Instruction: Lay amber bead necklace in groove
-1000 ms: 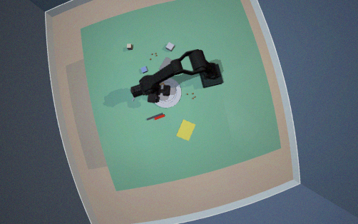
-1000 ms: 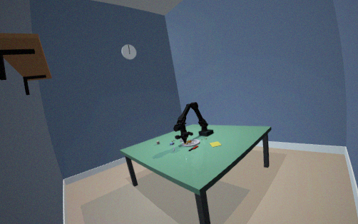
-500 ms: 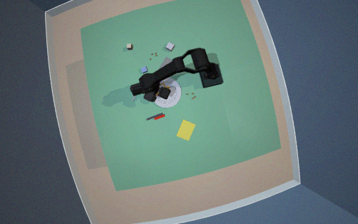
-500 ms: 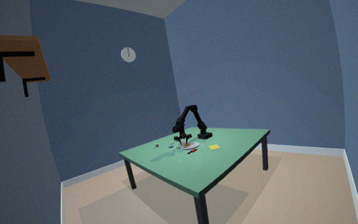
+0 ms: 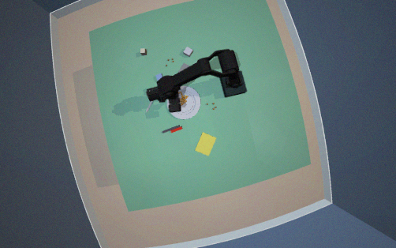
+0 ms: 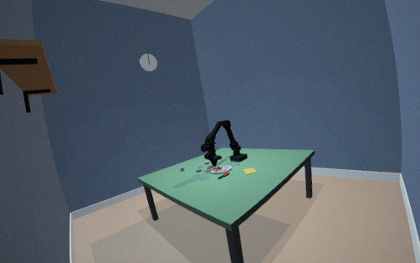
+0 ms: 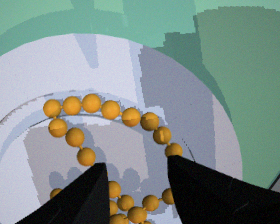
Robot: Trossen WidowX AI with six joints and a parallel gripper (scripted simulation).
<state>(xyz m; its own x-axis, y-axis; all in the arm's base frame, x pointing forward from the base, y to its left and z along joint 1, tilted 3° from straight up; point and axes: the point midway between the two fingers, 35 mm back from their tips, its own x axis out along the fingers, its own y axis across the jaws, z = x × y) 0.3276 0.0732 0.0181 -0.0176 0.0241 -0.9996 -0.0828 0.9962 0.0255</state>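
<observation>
My gripper tip is 40 mm past the round grey bead board, 40 mm above it and 30 mm to the right of it. Round my gripper tip: grey rod 160 mm ahead, 40 mm below, 20 mm to the left; then blue block 140 mm to the right, 100 mm ahead, 40 mm below; then grey plate 160 mm to the right, 60 mm behind, 50 mm below.
</observation>
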